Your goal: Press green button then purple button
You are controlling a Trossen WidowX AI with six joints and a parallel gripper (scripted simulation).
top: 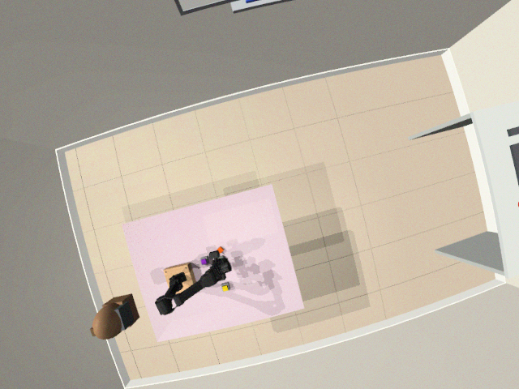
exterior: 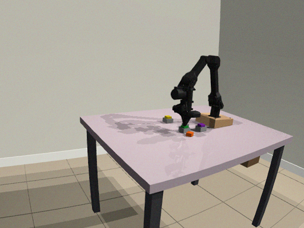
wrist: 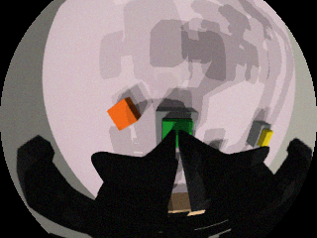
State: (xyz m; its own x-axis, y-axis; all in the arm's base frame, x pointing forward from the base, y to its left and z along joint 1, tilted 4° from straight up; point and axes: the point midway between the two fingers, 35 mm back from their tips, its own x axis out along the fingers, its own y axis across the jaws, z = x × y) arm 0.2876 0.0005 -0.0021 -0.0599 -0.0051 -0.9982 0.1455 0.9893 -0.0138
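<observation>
Right now the green button is 1 cm below my gripper tip. From my gripper tip the other things lie so: orange block: 6 cm to the left, 2 cm below, 2 cm ahead; then grey block: 8 cm behind, 6 cm to the right, 2 cm below; then purple button: 10 cm behind, 4 cm to the left.
</observation>
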